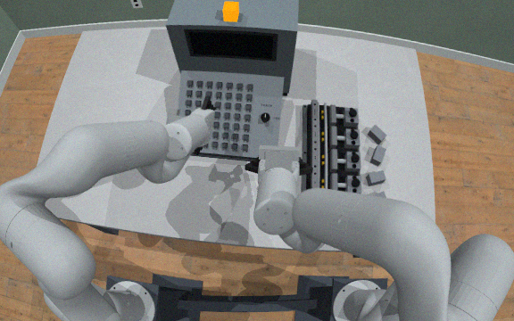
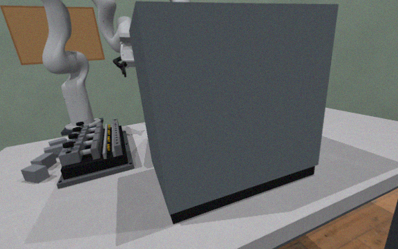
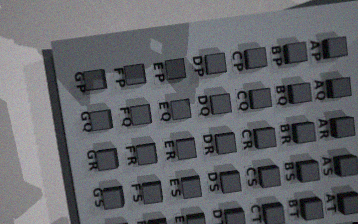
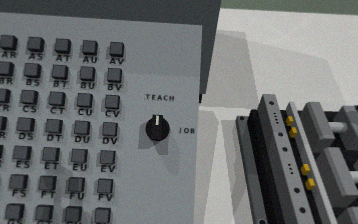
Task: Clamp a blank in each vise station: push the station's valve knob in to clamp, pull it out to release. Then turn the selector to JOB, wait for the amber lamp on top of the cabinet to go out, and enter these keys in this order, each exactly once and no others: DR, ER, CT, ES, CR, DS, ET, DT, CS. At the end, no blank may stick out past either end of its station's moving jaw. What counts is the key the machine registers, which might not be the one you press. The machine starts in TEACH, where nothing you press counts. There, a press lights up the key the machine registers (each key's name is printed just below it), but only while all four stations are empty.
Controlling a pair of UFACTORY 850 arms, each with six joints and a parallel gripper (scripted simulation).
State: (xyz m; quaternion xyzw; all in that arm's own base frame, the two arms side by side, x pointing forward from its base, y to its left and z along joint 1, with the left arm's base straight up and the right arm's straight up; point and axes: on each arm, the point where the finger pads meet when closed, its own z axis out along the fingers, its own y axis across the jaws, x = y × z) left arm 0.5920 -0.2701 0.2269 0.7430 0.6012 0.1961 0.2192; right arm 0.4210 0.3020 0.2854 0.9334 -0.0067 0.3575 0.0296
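My left gripper is now 50 mm short of the ES key, 10 mm to the left of it and 130 mm above it. Also, from my left hand: key panel: 100 mm ahead, 70 mm to the right, 140 mm below; then selector: 60 mm ahead, 180 mm to the right, 100 mm below.
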